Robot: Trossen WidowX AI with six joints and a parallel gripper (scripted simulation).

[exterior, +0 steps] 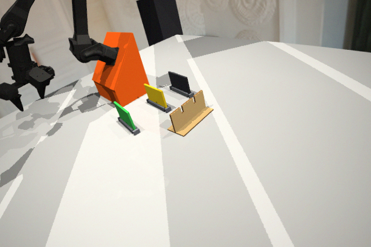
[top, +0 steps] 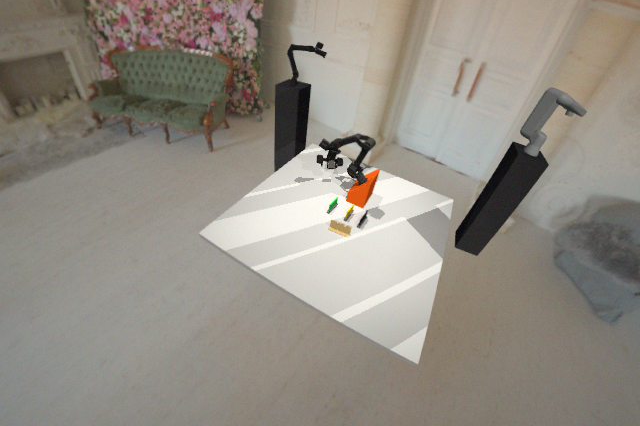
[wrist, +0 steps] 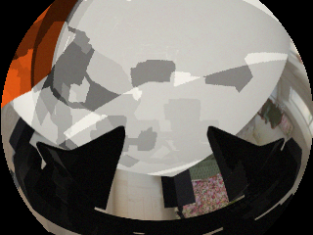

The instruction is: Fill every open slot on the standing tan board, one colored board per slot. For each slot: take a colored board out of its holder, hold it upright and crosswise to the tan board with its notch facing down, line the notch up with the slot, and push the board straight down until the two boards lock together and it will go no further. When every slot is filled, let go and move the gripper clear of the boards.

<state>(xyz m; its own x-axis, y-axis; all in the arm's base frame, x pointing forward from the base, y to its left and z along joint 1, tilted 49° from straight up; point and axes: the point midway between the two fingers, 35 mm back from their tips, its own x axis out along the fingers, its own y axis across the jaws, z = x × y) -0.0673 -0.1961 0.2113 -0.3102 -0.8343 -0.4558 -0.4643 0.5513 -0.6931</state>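
Now: gripper tip 27 cm short of the green board, 17 cm to the right of it and 8 cm above it. The rest, counted from my gripper tip: tan board: 42 cm ahead, 28 cm to the left, 8 cm below; yellow board: 27 cm ahead, 29 cm to the left, 8 cm below; black board: 29 cm ahead, 39 cm to the left, 8 cm below.
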